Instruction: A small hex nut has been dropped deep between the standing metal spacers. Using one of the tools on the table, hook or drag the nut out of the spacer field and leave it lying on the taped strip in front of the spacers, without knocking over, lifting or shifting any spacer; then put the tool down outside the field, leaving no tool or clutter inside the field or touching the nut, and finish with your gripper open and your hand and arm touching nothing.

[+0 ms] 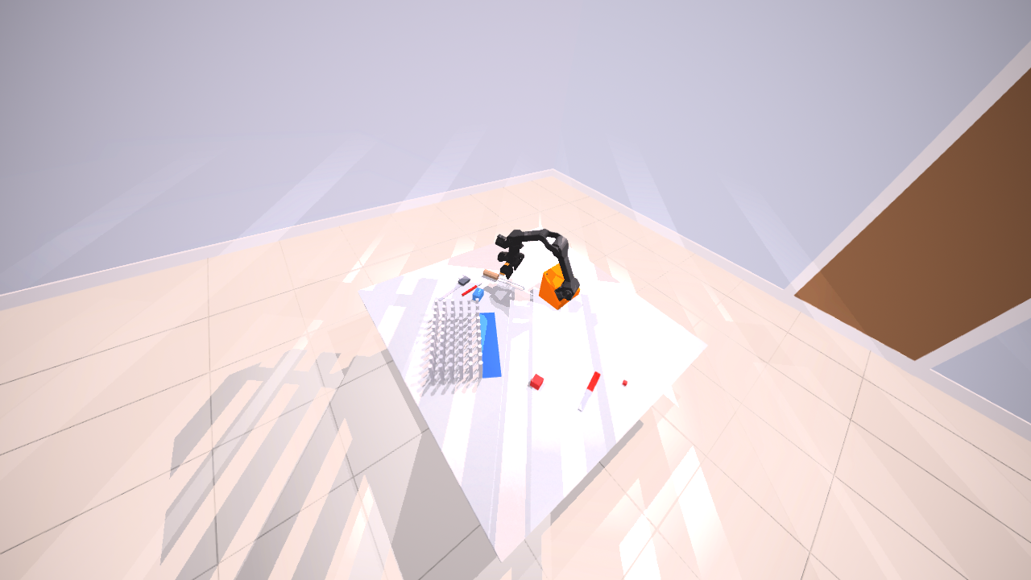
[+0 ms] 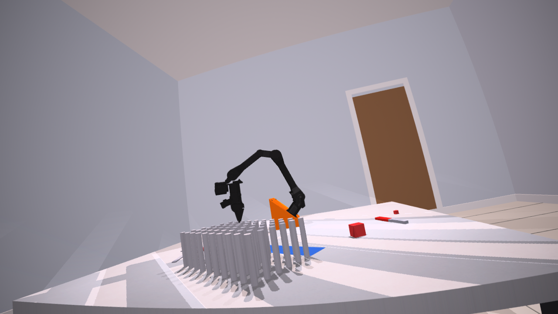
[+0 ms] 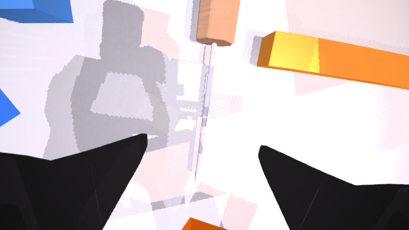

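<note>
Now: gripper tip 13 cm to the left of the yellow bar, 13 cm past it and 6 cm above it. From my gripper tip the other things lie so: blue block (21 cm ahead, 6 cm below, 4 cm to the right); blue taped strip (35 cm ahead, 22 cm to the left, 7 cm below); thin red stick (17 cm ahead, 11 cm to the right, 7 cm below).
</note>
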